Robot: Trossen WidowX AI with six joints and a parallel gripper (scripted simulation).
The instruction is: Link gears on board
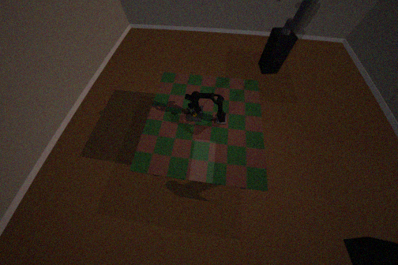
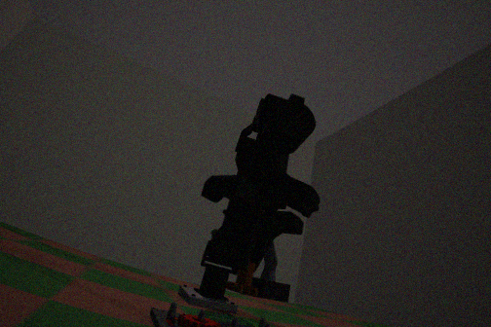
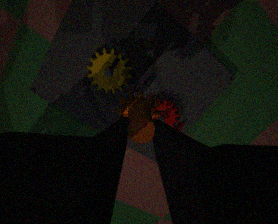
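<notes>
Right now the yellow gear is 7 cm below my gripper tip, 4 cm to the left of it and 1 cm ahead of it. Also, from my gripper tip: orange gear: 1 cm below; then red gear: 7 cm below, 4 cm to the right, 1 cm behind.
</notes>
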